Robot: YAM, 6 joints.
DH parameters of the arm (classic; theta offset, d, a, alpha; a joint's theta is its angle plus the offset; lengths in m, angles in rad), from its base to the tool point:
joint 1: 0 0.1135 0.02 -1.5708
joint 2: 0 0 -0.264 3.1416
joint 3: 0.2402 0 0.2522 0
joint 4: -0.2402 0 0.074 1.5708
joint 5: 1.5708 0 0 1.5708
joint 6: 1.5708 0.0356 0 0
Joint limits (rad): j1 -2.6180..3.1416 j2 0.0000..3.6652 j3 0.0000..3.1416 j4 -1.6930..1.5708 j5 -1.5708..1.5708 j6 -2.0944..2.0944
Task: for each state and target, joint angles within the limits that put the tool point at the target. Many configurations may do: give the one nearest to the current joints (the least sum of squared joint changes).
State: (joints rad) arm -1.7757 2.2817 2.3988 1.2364 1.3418 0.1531
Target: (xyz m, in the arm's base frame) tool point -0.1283 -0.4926 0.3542
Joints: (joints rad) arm -1.7564 2.4172 2.1605 1.3301 1.4147 0.1531
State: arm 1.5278 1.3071 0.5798 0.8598 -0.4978 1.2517
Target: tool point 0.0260 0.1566 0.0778
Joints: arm 1.3030 1.3795 0.0000 0.7069 -0.4774 1.2517
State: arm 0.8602 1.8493 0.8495 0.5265 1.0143 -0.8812
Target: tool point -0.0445 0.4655 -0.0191
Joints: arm 1.7225 2.6043 1.3926 0.5594 0.8331 -0.8812
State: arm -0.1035 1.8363 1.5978 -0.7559 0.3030 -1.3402
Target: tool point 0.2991 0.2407 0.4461
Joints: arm 0.6986 1.7098 1.9268 -0.5958 0.2278 -1.3402
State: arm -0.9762 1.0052 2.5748 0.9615 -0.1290 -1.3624
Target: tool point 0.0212 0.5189 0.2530
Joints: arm -1.5996 0.5489 3.1243 1.3765 -0.1769 -1.3624
